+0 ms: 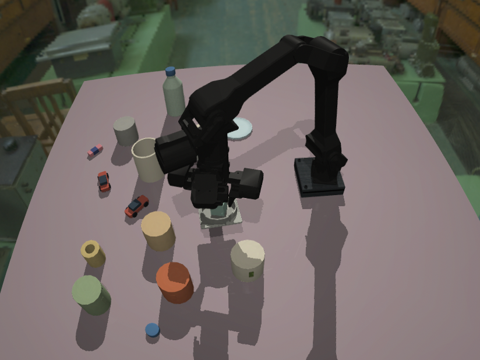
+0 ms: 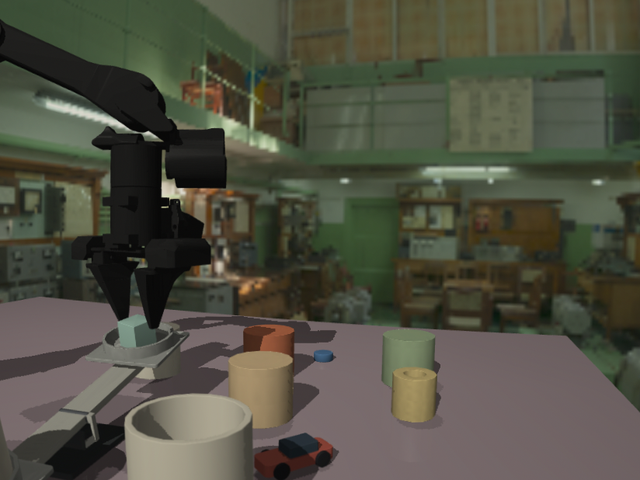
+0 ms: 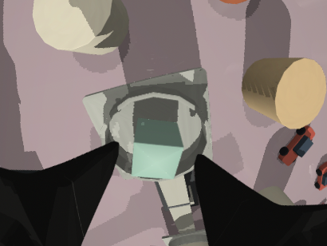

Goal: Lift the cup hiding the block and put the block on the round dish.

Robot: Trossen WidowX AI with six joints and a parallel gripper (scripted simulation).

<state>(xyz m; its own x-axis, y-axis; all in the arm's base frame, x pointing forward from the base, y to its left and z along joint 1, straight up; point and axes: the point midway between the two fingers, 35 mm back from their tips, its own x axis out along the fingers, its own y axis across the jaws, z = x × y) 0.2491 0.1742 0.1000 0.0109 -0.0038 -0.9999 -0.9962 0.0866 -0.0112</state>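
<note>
My gripper tip is 1 cm above the pale green block. The rest, counted from my gripper tip: tan cylinder: 15 cm ahead, 6 cm to the left, 6 cm below; orange cylinder: 6 cm ahead, 19 cm to the left, 6 cm below; cream cup: 8 cm ahead, 26 cm to the right, 4 cm below.
</note>
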